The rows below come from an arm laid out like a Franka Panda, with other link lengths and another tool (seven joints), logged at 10 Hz.
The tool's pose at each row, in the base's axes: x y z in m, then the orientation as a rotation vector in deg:
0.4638 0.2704 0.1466 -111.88 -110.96 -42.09
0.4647 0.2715 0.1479 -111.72 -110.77 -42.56
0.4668 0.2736 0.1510 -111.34 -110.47 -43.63
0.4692 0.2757 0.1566 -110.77 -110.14 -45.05
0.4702 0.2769 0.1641 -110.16 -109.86 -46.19
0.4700 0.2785 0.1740 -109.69 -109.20 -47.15
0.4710 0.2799 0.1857 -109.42 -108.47 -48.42
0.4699 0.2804 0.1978 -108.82 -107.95 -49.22
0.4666 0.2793 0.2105 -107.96 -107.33 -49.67
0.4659 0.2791 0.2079 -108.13 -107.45 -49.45
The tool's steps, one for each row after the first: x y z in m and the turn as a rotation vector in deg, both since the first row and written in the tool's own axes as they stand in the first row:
0.0016 0.0010 -0.0003 -0.17 0.34 -0.01
0.0050 0.0034 -0.0015 -0.57 1.06 -0.11
0.0097 0.0065 -0.0046 -1.10 2.00 -0.31
0.0147 0.0085 -0.0100 -1.45 2.85 -0.52
0.0215 0.0097 -0.0173 -1.67 3.76 -0.42
0.0290 0.0123 -0.0261 -2.19 4.68 -0.26
0.0360 0.0129 -0.0360 -2.30 5.54 -0.26
0.0421 0.0115 -0.0476 -2.02 6.52 -0.22
0.0406 0.0105 -0.0456 -1.99 6.29 -0.21

